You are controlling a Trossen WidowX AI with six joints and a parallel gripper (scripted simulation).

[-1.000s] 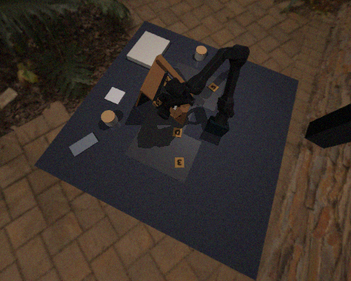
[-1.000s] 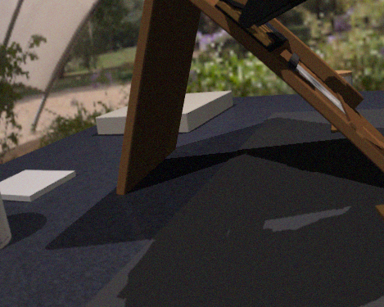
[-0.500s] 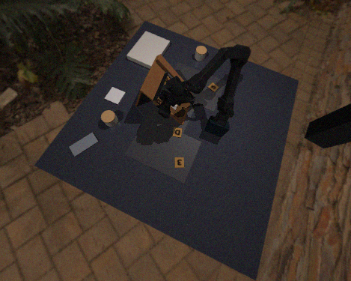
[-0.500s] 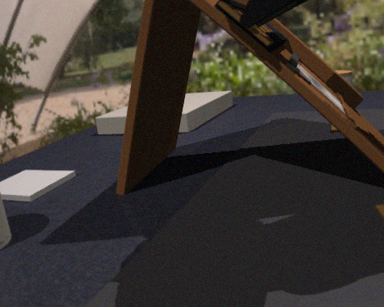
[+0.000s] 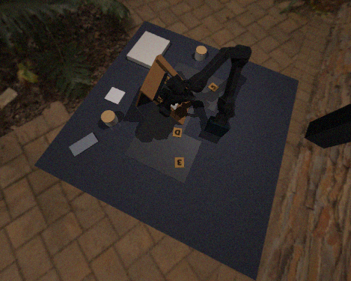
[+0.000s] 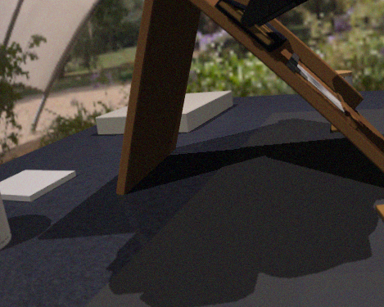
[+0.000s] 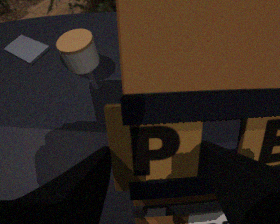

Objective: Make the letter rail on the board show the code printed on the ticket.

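Right now my gripper tip is 4 cm past the white ticket, 8 cm to the left of it and 7 cm above it. From my gripper tip the other things lie so: grey card (27 cm ahead, 41 cm to the left, 17 cm below); letter tile (right at my gripper tip); white card (33 cm ahead, 5 cm to the left, 17 cm below).
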